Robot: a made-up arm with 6 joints. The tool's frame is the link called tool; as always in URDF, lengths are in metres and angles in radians. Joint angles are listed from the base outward. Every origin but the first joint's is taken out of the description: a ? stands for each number. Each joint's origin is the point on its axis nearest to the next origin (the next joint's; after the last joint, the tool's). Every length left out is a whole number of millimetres.
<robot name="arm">
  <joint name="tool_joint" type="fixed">
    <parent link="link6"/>
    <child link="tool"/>
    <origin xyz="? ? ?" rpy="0 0 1.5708"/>
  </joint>
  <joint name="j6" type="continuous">
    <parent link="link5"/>
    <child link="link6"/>
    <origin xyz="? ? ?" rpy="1.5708 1.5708 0"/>
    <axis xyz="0 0 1"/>
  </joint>
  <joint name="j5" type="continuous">
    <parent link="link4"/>
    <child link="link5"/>
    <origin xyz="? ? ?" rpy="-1.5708 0 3.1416"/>
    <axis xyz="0 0 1"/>
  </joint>
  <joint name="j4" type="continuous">
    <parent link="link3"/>
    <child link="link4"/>
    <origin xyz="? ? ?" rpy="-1.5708 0 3.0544"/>
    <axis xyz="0 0 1"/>
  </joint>
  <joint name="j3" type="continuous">
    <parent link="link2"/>
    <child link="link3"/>
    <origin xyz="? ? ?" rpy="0 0 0"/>
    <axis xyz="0 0 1"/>
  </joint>
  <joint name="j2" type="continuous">
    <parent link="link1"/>
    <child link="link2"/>
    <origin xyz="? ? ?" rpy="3.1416 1.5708 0"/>
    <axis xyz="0 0 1"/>
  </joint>
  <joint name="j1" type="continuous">
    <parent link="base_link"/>
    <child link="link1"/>
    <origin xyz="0 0 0.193" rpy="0 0 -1.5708"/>
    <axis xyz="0 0 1"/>
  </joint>
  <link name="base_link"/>
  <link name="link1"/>
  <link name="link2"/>
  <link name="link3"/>
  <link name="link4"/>
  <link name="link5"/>
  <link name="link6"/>
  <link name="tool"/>
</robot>
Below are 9 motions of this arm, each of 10 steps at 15 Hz.
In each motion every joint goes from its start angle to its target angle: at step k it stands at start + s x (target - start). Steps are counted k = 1, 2, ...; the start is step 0. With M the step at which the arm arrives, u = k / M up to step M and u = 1 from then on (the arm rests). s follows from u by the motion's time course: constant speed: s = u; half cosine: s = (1 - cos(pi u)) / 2; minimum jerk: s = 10 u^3 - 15 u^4 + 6 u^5.
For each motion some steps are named. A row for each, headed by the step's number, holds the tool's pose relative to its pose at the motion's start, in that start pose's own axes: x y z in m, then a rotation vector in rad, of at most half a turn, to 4 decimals.
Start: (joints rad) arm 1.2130 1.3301 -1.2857 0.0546 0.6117 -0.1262
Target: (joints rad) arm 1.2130 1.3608 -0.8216 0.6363 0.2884 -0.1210
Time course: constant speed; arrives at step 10
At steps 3, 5, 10:
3: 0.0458 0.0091 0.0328 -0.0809 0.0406 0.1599
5: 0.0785 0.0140 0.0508 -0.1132 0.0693 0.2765
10: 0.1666 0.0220 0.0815 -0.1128 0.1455 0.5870

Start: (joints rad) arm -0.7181 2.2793 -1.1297 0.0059 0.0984 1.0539
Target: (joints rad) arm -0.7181 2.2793 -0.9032 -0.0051 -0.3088 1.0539
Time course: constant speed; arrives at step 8
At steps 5, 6, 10:
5: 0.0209 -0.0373 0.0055 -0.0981 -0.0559 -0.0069
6: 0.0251 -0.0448 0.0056 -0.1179 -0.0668 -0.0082
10: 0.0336 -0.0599 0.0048 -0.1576 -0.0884 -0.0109

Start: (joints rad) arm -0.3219 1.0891 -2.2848 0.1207 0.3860 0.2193
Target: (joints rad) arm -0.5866 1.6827 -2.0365 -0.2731 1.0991 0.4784
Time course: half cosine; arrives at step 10
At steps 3, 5, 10:
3: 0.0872 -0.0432 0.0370 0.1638 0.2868 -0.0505
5: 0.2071 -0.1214 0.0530 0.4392 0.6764 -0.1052
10: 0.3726 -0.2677 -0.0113 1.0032 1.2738 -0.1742

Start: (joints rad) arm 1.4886 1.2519 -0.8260 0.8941 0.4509 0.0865
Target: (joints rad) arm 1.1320 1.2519 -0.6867 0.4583 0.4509 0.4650
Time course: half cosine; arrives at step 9
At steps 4, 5, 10:
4: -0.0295 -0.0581 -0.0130 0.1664 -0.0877 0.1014
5: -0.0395 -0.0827 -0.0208 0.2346 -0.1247 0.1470
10: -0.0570 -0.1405 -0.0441 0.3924 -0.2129 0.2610

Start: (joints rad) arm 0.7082 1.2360 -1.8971 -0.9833 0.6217 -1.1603
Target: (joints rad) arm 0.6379 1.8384 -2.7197 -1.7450 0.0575 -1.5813
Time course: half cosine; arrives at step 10
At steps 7, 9, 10:
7: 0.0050 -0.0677 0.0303 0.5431 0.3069 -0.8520
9: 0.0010 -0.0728 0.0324 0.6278 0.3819 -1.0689
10: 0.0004 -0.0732 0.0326 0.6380 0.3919 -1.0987

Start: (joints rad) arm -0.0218 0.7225 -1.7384 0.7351 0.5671 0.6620
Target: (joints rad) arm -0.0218 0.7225 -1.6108 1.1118 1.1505 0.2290
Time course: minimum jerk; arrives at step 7
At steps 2, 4, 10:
2: 0.0075 -0.0093 0.0028 0.0409 0.0912 -0.0106
4: 0.0339 -0.0357 0.0056 0.1076 0.4222 -0.0523
10: 0.0527 -0.0506 0.0017 0.0810 0.6821 -0.0867

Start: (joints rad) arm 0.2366 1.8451 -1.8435 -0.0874 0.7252 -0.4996
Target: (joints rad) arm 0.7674 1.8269 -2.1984 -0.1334 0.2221 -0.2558
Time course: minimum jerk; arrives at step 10
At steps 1, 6, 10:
1: -0.0024 0.0011 -0.0010 0.0010 -0.0084 -0.0007
6: -0.1571 0.0960 -0.1250 -0.0266 -0.6971 0.0249
10: -0.2013 0.1364 -0.2091 -0.1075 -1.0229 0.0917

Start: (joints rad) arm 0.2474 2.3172 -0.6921 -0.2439 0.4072 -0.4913
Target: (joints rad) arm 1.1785 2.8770 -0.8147 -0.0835 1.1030 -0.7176
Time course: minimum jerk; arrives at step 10
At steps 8, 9, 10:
8: 0.1042 0.0947 0.0625 -0.1091 1.1807 -0.6853
9: 0.1114 0.0936 0.0627 -0.1019 1.2494 -0.7006
10: 0.1127 0.0933 0.0628 -0.1006 1.2613 -0.7030

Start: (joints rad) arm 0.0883 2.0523 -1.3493 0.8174 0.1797 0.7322
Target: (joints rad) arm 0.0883 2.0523 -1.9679 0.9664 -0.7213 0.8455
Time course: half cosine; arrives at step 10
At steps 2, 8, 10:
2: -0.0050 0.0303 -0.0058 -0.1181 -0.0631 0.0190
8: -0.0366 0.2393 -0.1470 -1.1107 -0.5278 0.3270
10: -0.0386 0.2551 -0.1715 -1.2243 -0.5745 0.3809

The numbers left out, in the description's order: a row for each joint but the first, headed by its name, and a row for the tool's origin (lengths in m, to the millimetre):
tool: 0 0 0
j6: 0 -0.079 0
j5: 0 0 0
j4: -0.064 -0.362 0
j3: -0.024 0.176 0
j2: 0 0 0

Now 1 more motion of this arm.
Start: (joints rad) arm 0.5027 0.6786 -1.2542 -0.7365 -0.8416 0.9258
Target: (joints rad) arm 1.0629 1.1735 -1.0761 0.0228 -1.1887 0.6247
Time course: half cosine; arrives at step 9
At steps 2, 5, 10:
2: 0.0292 0.0015 -0.0023 0.0118 -0.0377 0.1167
5: 0.1447 0.0419 -0.0184 0.1392 -0.1487 0.5353
10: 0.2314 0.1184 -0.0487 0.3387 -0.1496 0.8117

